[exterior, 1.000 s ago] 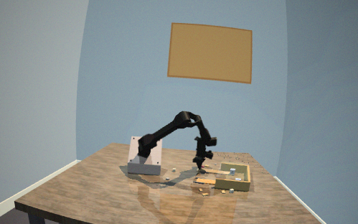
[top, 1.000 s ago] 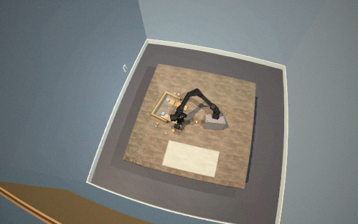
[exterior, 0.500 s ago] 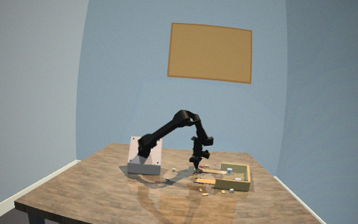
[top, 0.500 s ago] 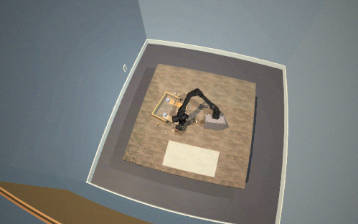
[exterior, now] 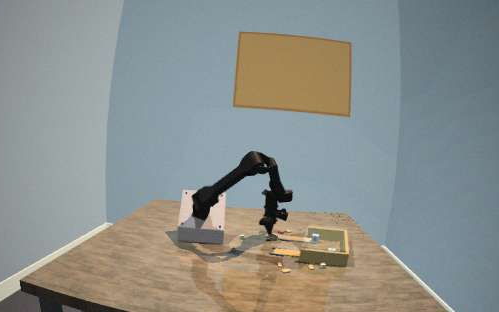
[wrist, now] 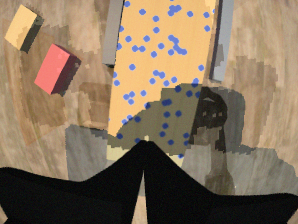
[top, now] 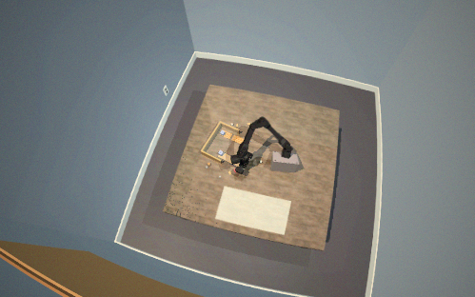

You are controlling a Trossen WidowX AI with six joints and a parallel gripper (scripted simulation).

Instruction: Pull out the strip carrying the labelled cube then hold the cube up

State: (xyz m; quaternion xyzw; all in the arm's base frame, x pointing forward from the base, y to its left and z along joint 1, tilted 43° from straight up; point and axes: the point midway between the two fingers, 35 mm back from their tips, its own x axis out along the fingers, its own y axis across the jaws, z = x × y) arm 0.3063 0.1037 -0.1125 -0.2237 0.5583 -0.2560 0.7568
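Right now the pink block is 60 mm to the left of my gripper tip and 50 mm ahead of it.
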